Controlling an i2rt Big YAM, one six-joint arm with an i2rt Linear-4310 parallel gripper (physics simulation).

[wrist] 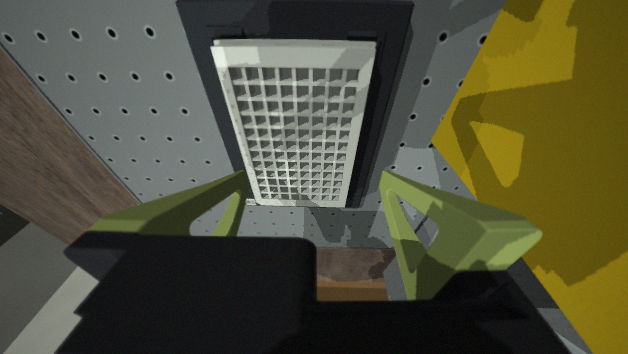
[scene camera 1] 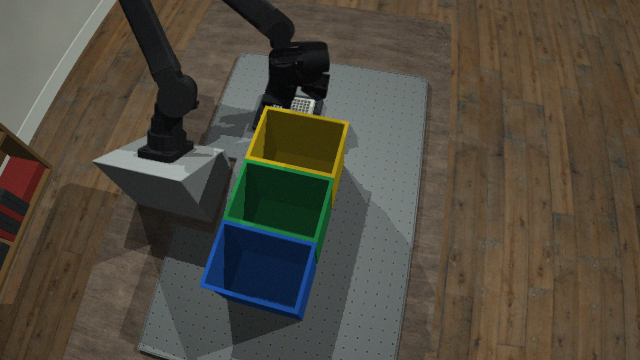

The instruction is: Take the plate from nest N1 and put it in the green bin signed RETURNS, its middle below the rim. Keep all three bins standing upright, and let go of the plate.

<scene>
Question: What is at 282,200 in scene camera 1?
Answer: A green bin.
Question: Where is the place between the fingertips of the gripper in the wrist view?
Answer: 314,177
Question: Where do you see a yellow bin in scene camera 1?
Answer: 310,143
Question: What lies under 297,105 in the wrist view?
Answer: A white gridded plate.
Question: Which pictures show the blue bin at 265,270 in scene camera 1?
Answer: Scene camera 1 only.
</scene>
